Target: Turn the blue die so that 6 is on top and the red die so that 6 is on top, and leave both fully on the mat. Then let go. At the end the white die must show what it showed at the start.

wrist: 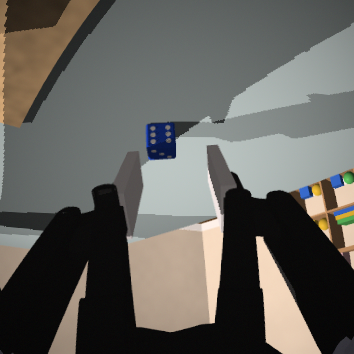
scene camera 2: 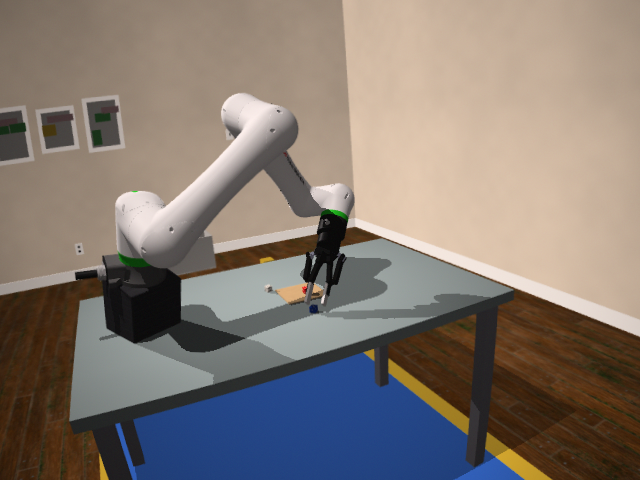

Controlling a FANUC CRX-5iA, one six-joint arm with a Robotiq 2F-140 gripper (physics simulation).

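The blue die (scene camera 2: 313, 308) (wrist: 161, 142) lies on the table, in front of the mat (scene camera 2: 290, 295) (wrist: 30, 65) and apart from it. In the wrist view a side face shows 6 and the face that appears to be its top shows 3. My gripper (scene camera 2: 315, 303) (wrist: 173, 165) is partly open and empty, its fingertips just above and beside the blue die, which is not between them. The red die (scene camera 2: 304, 289) sits on the mat, partly behind a finger; its pips are too small to read. The white die (scene camera 2: 268, 288) is on the table left of the mat, pips unreadable.
The robot's black base (scene camera 2: 144, 307) stands at the left of the table (scene camera 2: 258, 338). The arm reaches over the table to the dice. In the wrist view a wooden shelf unit (wrist: 326, 195) with coloured items stands in the background at the right.
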